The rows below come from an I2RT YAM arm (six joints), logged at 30 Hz.
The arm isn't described. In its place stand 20 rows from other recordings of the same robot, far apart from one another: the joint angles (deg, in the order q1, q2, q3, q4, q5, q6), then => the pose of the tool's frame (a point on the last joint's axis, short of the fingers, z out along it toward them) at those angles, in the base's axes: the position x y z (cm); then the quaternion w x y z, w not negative.
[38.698 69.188 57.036 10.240 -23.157 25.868] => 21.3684 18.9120 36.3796 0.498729 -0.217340 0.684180 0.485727
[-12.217 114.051 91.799 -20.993 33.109 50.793] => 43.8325 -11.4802 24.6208 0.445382 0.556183 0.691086 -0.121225
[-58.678 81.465 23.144 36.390 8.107 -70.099] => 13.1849 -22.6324 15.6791 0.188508 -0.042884 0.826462 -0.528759
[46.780 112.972 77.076 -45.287 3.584 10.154] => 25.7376 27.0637 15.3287 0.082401 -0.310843 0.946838 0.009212
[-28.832 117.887 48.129 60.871 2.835 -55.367] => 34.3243 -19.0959 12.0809 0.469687 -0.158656 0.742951 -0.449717
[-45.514 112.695 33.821 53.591 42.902 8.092] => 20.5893 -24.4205 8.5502 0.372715 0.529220 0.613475 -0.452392
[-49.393 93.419 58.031 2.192 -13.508 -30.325] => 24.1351 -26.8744 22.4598 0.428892 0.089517 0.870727 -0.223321
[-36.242 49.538 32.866 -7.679 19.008 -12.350] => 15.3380 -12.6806 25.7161 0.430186 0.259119 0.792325 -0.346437
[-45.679 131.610 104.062 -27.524 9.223 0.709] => 34.7192 -36.3687 16.1296 0.247064 0.396654 0.864467 -0.185264
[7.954 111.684 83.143 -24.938 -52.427 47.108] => 41.0466 8.5841 21.7556 0.055387 0.155068 0.849101 0.501911
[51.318 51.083 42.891 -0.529 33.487 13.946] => 14.5143 14.9857 32.7664 0.643119 -0.055065 0.748462 0.152216
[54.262 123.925 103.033 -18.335 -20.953 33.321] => 28.2118 41.3857 23.3425 0.190636 -0.238101 0.859416 0.410329
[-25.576 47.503 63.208 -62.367 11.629 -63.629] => 11.9560 -6.5178 35.3047 0.195438 -0.266045 0.886236 -0.324977
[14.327 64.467 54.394 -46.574 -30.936 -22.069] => 20.4170 7.1034 28.0624 0.293190 -0.361037 0.853164 0.236228
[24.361 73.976 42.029 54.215 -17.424 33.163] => 25.6756 12.7962 32.9431 0.678888 -0.083131 0.558850 0.468921
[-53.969 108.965 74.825 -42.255 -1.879 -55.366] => 21.7425 -29.6935 16.8827 0.081774 -0.014045 0.992729 -0.087202
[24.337 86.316 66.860 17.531 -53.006 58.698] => 30.6632 16.9895 34.8719 0.253142 -0.106325 0.706259 0.652543
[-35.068 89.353 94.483 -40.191 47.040 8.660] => 26.0121 -21.4430 40.2705 0.330894 0.473808 0.686473 -0.441327
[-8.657 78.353 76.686 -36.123 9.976 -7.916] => 29.5190 -5.1182 35.8084 0.422522 0.044042 0.894322 -0.140439
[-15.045 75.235 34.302 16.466 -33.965 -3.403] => 26.7210 -5.1228 21.0718 0.550292 -0.075699 0.816101 0.159458
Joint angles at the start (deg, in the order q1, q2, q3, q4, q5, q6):
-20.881 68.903 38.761 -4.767 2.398 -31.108
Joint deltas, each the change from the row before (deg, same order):
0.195 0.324 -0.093 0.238 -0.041 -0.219
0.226 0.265 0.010 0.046 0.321 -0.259
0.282 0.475 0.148 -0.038 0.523 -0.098
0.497 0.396 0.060 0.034 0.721 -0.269
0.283 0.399 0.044 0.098 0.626 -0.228
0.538 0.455 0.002 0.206 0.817 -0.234
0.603 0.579 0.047 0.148 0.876 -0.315
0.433 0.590 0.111 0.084 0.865 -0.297
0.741 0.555 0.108 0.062 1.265 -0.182
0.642 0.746 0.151 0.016 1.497 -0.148
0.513 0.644 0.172 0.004 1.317 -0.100
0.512 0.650 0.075 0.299 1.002 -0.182
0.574 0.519 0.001 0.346 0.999 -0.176
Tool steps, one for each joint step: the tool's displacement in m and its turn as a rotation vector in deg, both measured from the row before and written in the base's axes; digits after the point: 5 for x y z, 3 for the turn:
0.00096 0.00060 -0.00151 -0.079 0.231 0.354
0.00083 0.00056 -0.00097 -0.294 0.346 0.113
0.00147 0.00047 -0.00118 -0.231 0.480 -0.087
0.00149 0.00138 -0.00124 -0.493 0.518 0.069
0.00120 0.00053 -0.00126 -0.429 0.443 -0.089
0.00165 0.00149 -0.00156 -0.547 0.473 0.018
0.00197 0.00169 -0.00193 -0.602 0.641 0.087
0.00180 0.00095 -0.00172 -0.586 0.643 -0.080
0.00204 0.00214 -0.00161 -0.747 0.664 -0.154
0.00218 0.00151 -0.00225 -0.818 0.875 -0.449
0.00189 0.00112 -0.00173 -0.725 0.717 -0.457
0.00203 0.00130 -0.00189 -0.654 0.508 -0.157
0.00174 0.00172 -0.00167 -0.681 0.402 -0.094

